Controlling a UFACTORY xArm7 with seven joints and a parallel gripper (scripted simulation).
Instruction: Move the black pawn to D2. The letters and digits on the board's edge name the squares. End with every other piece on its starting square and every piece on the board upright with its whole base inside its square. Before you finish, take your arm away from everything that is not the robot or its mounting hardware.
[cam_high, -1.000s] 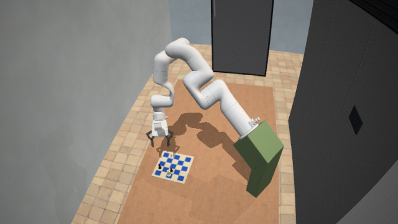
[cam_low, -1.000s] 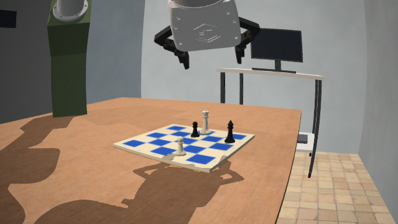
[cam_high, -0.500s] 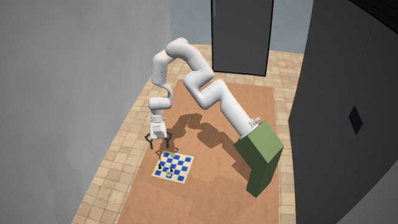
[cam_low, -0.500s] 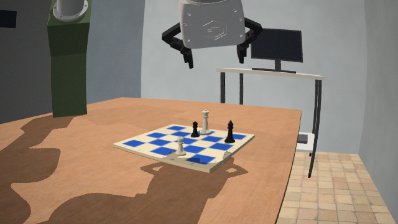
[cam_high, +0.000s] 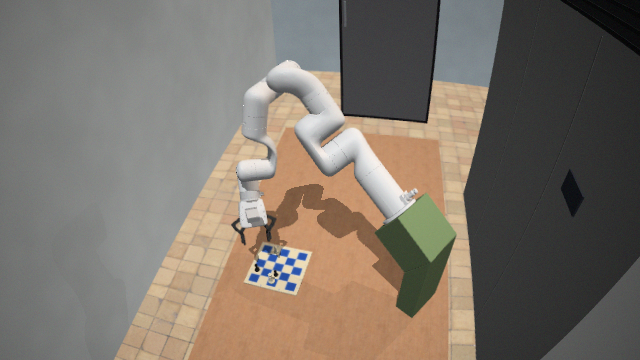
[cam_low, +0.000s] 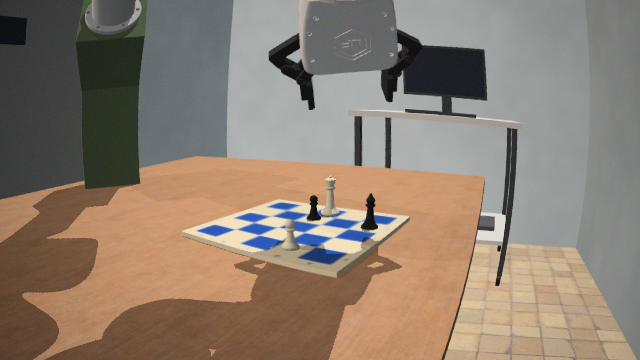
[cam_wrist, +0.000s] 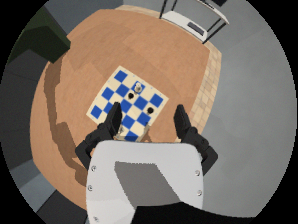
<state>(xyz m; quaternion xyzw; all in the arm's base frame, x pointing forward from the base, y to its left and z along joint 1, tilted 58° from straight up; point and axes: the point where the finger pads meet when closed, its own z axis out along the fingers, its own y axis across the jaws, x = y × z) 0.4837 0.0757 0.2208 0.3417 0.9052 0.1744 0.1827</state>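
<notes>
My gripper is now 4 cm past the white queen, 7 cm to the right of it and 14 cm above it. Round my hand: white pawn (5 cm behind, 8 cm to the right, 15 cm below); then black pawn (5 cm behind, 4 cm to the left, 15 cm below); then black bishop (2 cm ahead, 2 cm to the left, 14 cm below).
</notes>
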